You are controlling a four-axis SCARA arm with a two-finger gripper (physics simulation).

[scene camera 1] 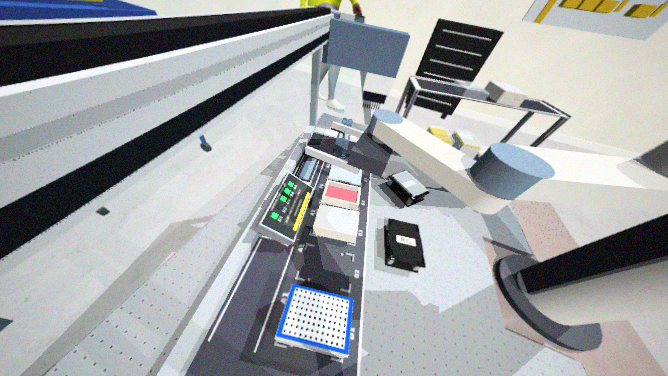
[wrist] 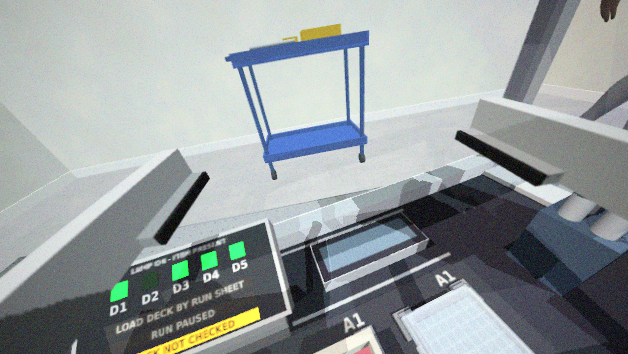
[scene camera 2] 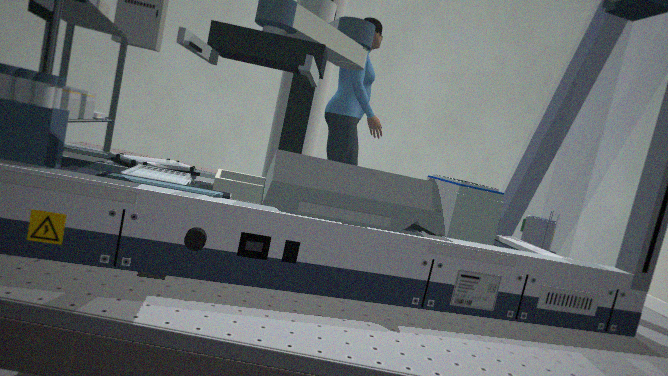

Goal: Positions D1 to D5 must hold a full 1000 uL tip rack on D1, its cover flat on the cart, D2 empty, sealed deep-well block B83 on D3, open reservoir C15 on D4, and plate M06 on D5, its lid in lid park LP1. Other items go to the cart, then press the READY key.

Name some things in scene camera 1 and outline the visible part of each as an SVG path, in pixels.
The gripper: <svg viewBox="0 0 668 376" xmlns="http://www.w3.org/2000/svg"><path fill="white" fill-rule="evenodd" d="M305 147L305 154L357 175L359 170L362 169L379 177L382 176L393 149L369 132L370 124L363 132L335 121L332 122L331 130L342 134L347 133L359 138L350 151L348 162L312 147Z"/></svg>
A reservoir with red contents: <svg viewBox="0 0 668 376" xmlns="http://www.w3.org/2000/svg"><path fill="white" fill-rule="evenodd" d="M327 180L321 202L346 209L358 210L360 187Z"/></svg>
